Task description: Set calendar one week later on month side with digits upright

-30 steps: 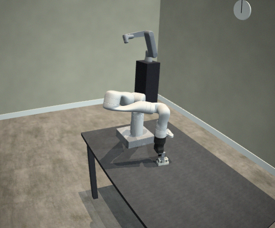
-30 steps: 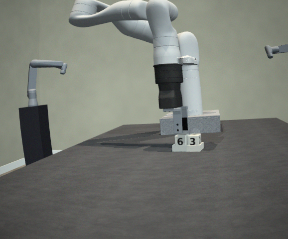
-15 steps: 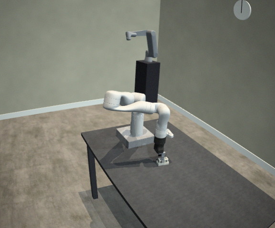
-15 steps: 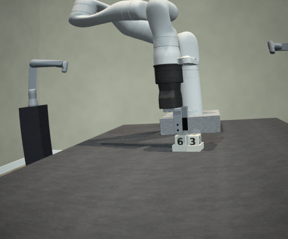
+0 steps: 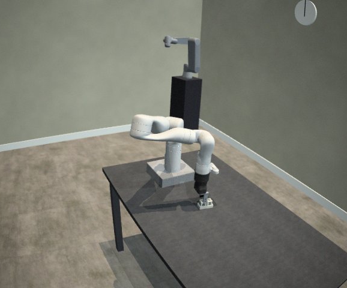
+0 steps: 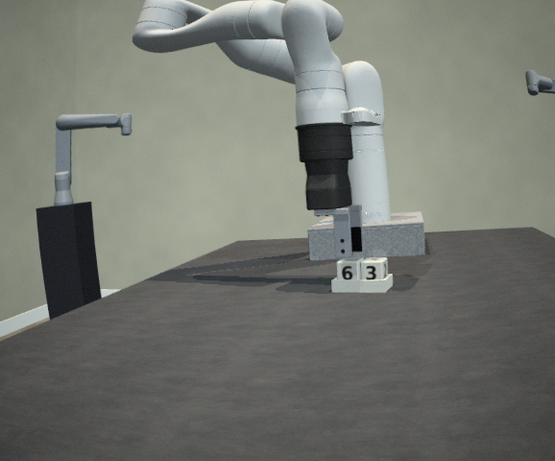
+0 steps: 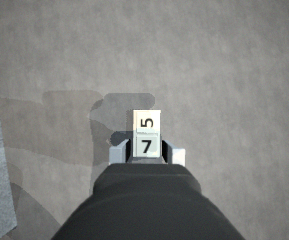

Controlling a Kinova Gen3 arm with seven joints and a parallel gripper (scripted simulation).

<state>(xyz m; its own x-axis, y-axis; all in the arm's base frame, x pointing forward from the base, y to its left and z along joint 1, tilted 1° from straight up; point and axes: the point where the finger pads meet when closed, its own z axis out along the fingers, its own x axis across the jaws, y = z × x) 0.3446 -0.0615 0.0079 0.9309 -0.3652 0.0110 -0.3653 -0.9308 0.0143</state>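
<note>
The white tray lies 10 mm ahead of my hand, 20 mm to the left of it and 60 mm below it.
</note>
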